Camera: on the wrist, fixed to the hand. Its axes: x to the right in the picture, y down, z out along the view.
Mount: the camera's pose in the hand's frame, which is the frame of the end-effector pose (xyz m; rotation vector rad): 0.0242 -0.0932 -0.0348 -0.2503 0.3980 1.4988
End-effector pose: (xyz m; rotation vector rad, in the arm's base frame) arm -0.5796 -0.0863 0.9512 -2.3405 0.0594 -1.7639
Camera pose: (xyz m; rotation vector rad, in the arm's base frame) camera -0.6147 -0.0040 1.0010 -1.1528 1.6209 -1.2543
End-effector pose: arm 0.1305 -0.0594 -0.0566 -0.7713 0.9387 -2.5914
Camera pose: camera 0.0838 0.0180 -0.0085 0.4040 1.2342 -1.2699
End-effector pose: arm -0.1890 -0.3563 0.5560 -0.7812 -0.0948 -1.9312
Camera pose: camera -0.2900 -0.3431 0.5666 -0.3534 0.7768 -0.6031
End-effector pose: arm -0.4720 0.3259 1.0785 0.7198 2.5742 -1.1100
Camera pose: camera -0.5429 0.3048 1.1493 2.2874 1.4501 -0.1172
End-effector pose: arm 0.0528 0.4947 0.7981 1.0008 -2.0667 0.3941
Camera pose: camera 0.1332 0.4421 0.8335 -0.8825 -2.0301 0.9135
